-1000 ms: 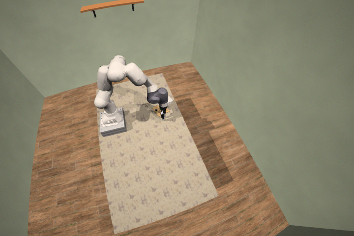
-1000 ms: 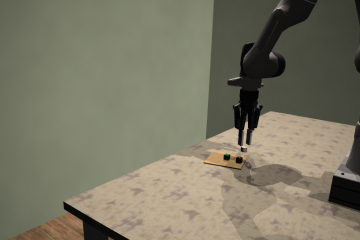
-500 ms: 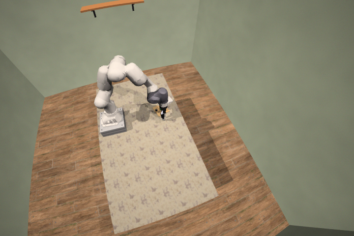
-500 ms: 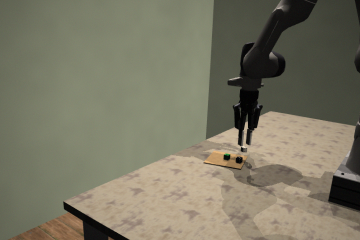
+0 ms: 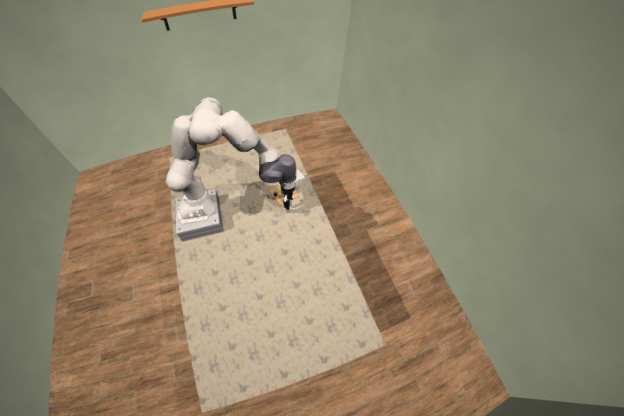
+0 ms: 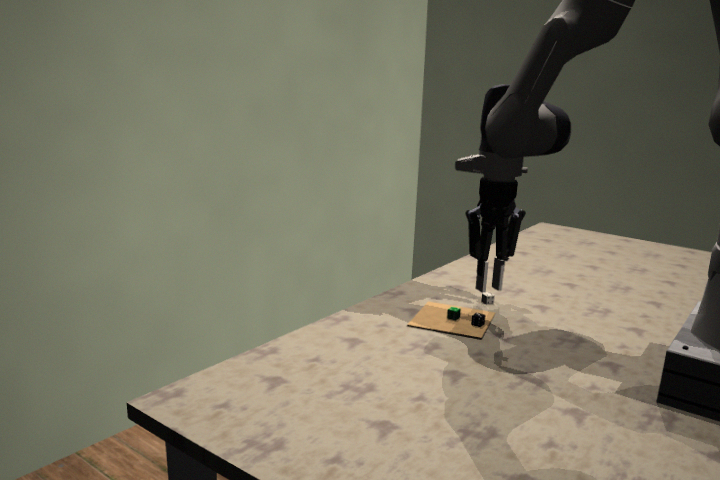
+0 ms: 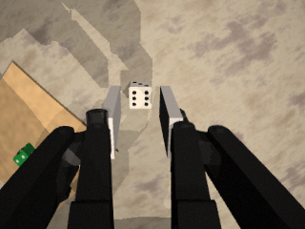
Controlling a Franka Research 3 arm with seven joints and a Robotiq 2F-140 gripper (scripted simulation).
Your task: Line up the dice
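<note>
Now: the white die 50 mm below my hand. Also, from my hand: tan mat: 10 mm ahead, 140 mm to the left, 60 mm below; then green die: 10 mm ahead, 140 mm to the left, 50 mm below; then black die: 40 mm behind, 140 mm to the left, 50 mm below.
</note>
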